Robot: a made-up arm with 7 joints. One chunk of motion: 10 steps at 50 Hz.
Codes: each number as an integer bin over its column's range. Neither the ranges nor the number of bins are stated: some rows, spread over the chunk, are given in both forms.
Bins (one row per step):
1: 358 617 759 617 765 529 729
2: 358 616 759 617 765 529 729
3: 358 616 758 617 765 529 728
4: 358 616 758 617 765 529 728
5: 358 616 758 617 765 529 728
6: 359 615 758 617 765 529 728
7: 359 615 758 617 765 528 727
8: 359 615 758 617 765 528 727
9: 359 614 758 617 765 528 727
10: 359 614 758 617 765 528 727
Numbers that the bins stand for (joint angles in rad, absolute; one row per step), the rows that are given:
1: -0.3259 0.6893 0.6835 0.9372 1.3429 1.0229 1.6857
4: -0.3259 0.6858 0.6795 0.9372 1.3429 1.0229 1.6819
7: -0.3226 0.6823 0.6795 0.9372 1.3429 1.0184 1.6781
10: -0.3226 0.6789 0.6795 0.9372 1.3429 1.0184 1.6781
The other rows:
2: -0.3259 0.6858 0.6835 0.9372 1.3429 1.0229 1.6857
3: -0.3259 0.6858 0.6795 0.9372 1.3429 1.0229 1.6819
5: -0.3259 0.6858 0.6795 0.9372 1.3429 1.0229 1.6819
6: -0.3226 0.6823 0.6795 0.9372 1.3429 1.0229 1.6819
8: -0.3226 0.6823 0.6795 0.9372 1.3429 1.0184 1.6781
9: -0.3226 0.6789 0.6795 0.9372 1.3429 1.0184 1.6781

